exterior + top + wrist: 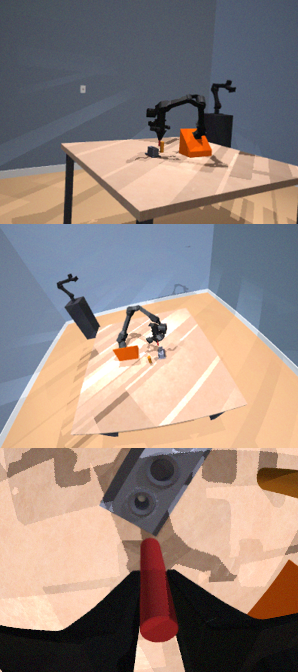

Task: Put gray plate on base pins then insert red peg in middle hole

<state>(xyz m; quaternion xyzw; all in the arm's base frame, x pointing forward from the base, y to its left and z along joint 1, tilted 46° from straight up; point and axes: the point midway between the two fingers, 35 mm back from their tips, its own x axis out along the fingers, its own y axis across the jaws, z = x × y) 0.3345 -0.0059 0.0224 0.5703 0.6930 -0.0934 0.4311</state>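
Now: the gray plate 70 mm below my gripper tip, 50 mm to the right of it and 20 mm ahead of it. From my gripper tip the other things lie so: red peg: right at my gripper tip; then orange-yellow object: 120 mm to the right, 100 mm behind, 80 mm below; then base: 110 mm below, 50 mm to the right, 20 mm ahead.
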